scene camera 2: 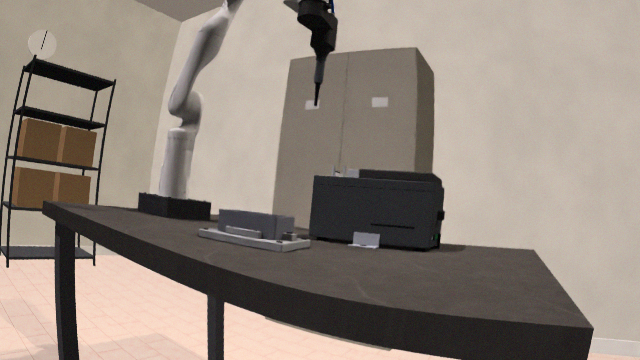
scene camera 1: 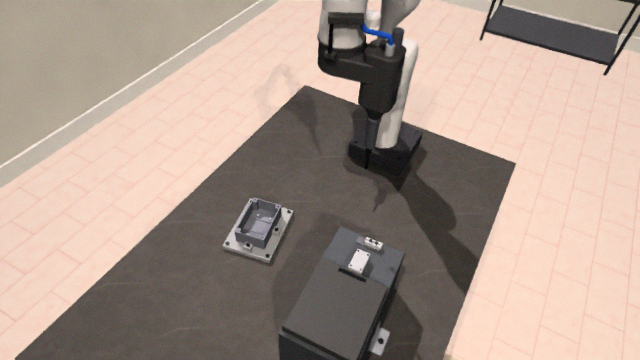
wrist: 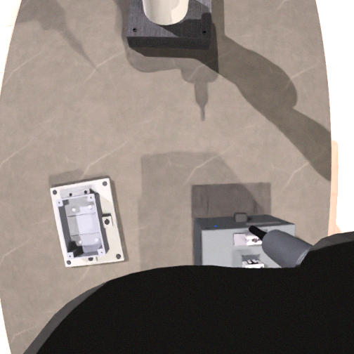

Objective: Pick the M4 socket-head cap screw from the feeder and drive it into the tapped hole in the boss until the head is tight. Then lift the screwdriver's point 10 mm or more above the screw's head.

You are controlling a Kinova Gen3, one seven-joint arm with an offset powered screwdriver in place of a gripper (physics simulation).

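Observation:
My gripper, the black powered screwdriver, points down and hangs high above the table. In the wrist view its bit overlaps the feeder's top. The tip is too small to tell whether it bears a screw. The dark box-shaped feeder stands on the table, with a small white block on its front part. No cap screw can be made out there. A grey open housing sits on a light plate. I cannot tell which boss has the tapped hole.
The robot's dark base stands on the table. A small light bracket is beside the feeder. A tall cabinet and a shelf rack stand behind.

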